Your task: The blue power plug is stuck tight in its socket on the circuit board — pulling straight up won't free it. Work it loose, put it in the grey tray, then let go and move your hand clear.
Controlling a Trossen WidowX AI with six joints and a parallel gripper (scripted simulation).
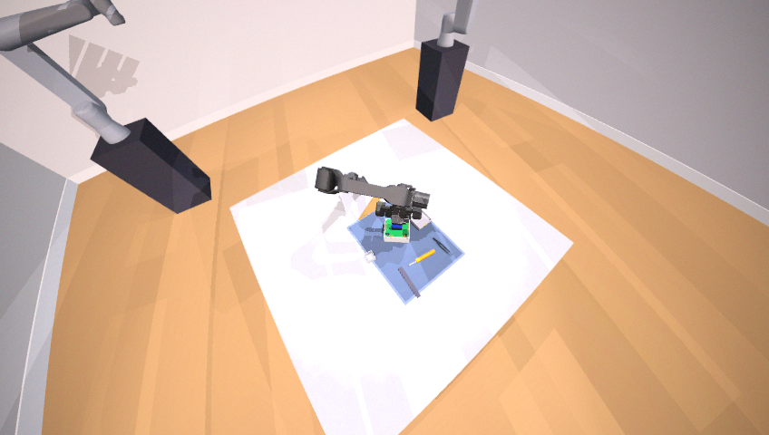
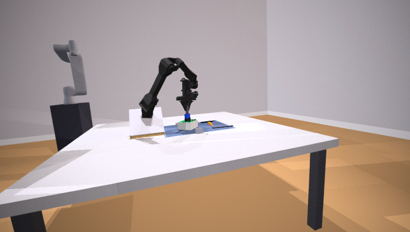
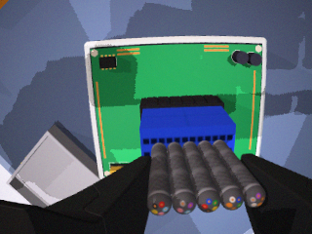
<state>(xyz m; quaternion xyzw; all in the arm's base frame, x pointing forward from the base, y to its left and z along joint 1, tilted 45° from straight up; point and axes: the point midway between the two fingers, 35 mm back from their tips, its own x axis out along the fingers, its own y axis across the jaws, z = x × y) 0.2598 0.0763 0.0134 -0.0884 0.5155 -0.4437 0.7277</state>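
My gripper tip is 3 cm above the blue power plug. From my gripper tip the other things lie so: blue mat: 12 cm below, 5 cm ahead, 1 cm to the left; then dark bar: 23 cm ahead, 12 cm below, 8 cm to the right.
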